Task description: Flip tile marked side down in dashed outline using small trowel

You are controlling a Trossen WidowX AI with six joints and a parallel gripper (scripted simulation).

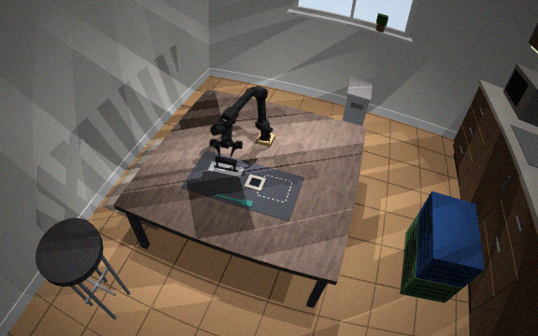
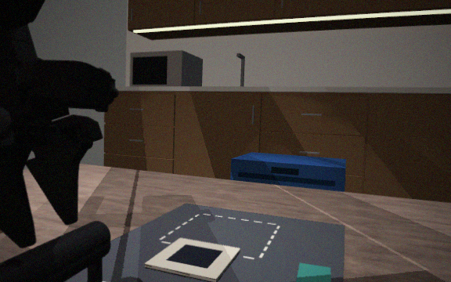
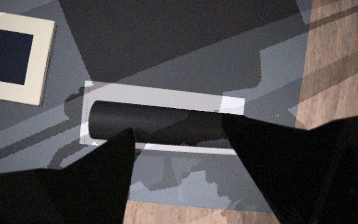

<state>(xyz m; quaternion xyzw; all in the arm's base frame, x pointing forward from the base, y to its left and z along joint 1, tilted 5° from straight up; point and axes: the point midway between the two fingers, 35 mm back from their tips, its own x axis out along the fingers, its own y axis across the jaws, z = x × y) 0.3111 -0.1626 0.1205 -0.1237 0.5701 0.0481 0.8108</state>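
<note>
Now: gripper tip 60 mm above the trowel and 20 mm to the right of it. Also, from my gripper tip: tile (200 mm to the left, 90 mm below, 60 mm ahead); grey mat (130 mm to the left, 120 mm below, 70 mm ahead); teal tool (210 mm ahead, 140 mm to the left, 90 mm below).
</note>
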